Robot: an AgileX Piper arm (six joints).
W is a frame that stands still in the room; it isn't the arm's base.
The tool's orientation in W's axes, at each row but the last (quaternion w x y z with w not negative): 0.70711 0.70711 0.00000 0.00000; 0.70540 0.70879 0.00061 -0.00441; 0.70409 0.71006 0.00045 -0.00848; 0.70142 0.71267 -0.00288 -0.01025; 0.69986 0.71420 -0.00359 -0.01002; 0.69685 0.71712 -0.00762 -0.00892; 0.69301 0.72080 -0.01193 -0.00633; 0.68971 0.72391 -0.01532 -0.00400; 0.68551 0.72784 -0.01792 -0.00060; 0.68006 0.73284 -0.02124 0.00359; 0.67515 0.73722 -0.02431 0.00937; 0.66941 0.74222 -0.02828 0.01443
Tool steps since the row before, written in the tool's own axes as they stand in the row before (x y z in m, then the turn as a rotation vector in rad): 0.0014 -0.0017 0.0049 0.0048 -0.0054 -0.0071; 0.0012 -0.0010 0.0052 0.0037 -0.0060 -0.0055; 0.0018 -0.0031 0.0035 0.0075 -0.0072 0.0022; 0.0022 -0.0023 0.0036 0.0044 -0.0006 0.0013; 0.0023 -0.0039 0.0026 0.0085 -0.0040 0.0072; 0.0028 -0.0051 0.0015 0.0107 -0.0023 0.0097; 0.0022 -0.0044 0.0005 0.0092 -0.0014 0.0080; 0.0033 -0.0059 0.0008 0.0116 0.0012 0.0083; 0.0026 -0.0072 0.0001 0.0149 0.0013 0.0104; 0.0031 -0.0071 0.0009 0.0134 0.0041 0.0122; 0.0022 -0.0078 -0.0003 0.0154 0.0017 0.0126; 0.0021 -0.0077 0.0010 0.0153 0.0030 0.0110
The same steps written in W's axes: 0.0014 -0.0049 -0.0017 0.0048 0.0071 -0.0054; 0.0012 -0.0052 -0.0010 0.0037 0.0055 -0.0060; 0.0017 -0.0035 -0.0032 0.0074 -0.0022 -0.0073; 0.0021 -0.0036 -0.0024 0.0044 -0.0014 -0.0007; 0.0022 -0.0026 -0.0040 0.0083 -0.0073 -0.0042; 0.0028 -0.0014 -0.0051 0.0105 -0.0099 -0.0026; 0.0022 -0.0004 -0.0044 0.0090 -0.0082 -0.0016; 0.0034 -0.0006 -0.0059 0.0114 -0.0087 0.0010; 0.0028 0.0003 -0.0071 0.0146 -0.0109 0.0010; 0.0033 -0.0005 -0.0070 0.0130 -0.0128 0.0036; 0.0026 0.0009 -0.0076 0.0151 -0.0131 0.0013; 0.0026 -0.0003 -0.0076 0.0149 -0.0116 0.0027
